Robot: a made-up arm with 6 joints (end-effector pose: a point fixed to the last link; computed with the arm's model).
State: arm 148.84 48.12 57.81 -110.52 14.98 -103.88
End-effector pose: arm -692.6 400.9 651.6 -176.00 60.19 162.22
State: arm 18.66 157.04 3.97 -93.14 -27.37 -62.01
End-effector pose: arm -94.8 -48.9 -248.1 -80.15 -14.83 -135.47
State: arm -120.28 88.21 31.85 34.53 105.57 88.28
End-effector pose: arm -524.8 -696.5 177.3 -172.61 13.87 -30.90
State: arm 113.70 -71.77 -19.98 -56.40 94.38 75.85
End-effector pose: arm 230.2 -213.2 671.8 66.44 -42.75 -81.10
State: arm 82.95 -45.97 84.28 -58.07 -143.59 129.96
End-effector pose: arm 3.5 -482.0 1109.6 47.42 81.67 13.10
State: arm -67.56 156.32 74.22 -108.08 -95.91 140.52
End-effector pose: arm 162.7 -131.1 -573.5 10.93 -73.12 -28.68
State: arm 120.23 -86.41 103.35 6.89 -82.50 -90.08
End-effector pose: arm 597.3 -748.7 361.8 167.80 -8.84 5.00
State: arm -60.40 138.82 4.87 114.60 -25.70 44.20
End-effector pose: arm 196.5 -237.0 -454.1 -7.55 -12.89 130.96
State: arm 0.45 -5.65 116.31 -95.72 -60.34 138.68
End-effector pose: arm -54.9 10.8 1336.2 134.83 43.53 92.23
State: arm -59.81 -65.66 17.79 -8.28 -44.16 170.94
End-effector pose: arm -338.3 287.0 948.1 144.24 27.60 -64.41
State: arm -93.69 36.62 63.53 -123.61 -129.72 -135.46
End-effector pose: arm 95.0 -737.9 883.2 119.14 57.44 13.91
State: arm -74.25 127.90 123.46 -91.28 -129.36 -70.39
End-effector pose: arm 279.8 -766.1 -195.5 93.82 44.08 1.10
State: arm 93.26 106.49 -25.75 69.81 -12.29 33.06
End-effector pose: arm 57.3 445.9 -171.3 16.92 -1.11 -129.22
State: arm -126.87 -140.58 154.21 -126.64 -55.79 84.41
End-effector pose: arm 313.5 181.3 -491.2 31.19 -24.56 -137.28
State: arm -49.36 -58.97 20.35 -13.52 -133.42 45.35
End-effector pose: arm -319.0 148.4 921.1 -57.57 3.12 23.04
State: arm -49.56 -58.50 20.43 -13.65 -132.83 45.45
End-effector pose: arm -315.0 145.9 924.5 -57.73 2.96 23.02
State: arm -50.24 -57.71 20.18 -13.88 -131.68 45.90
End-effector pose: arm -306.2 142.1 929.4 -57.86 2.85 22.86
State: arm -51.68 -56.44 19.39 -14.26 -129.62 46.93
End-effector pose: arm -290.1 135.8 935.8 -57.99 2.83 22.50
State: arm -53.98 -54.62 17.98 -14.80 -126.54 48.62
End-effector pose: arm -266.6 125.5 943.2 -58.09 2.87 21.86
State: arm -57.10 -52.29 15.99 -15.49 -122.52 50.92
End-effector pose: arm -237.7 110.2 950.1 -58.16 2.92 20.87
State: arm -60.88 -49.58 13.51 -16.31 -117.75 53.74
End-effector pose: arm -206.8 89.4 954.6 -58.23 2.94 19.55
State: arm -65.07 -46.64 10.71 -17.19 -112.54 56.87
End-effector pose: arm -177.8 63.7 955.3 -58.28 2.88 17.88
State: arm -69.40 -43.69 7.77 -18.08 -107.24 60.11
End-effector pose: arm -154.1 35.7 951.8 -58.36 2.77 15.92
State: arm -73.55 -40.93 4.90 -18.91 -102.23 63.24
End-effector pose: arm -137.2 8.3 944.6 -58.43 2.66 13.83
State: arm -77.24 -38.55 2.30 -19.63 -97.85 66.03
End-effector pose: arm -126.9 -15.4 935.4 -58.49 2.57 11.80
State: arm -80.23 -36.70 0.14 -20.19 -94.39 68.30
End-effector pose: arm -121.7 -33.5 926.0 -58.50 2.53 10.05
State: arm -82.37 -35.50 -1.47 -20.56 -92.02 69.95
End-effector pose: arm -119.7 -44.7 918.1 -58.49 2.57 8.77
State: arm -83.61 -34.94 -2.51 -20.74 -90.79 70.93
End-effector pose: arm -119.3 -49.8 912.6 -58.38 2.67 8.05
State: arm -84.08 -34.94 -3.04 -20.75 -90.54 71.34
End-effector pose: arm -119.5 -49.6 909.7 -58.22 2.81 7.84
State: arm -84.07 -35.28 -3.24 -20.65 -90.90 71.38
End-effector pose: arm -120.0 -46.2 908.5 -58.04 2.97 7.95
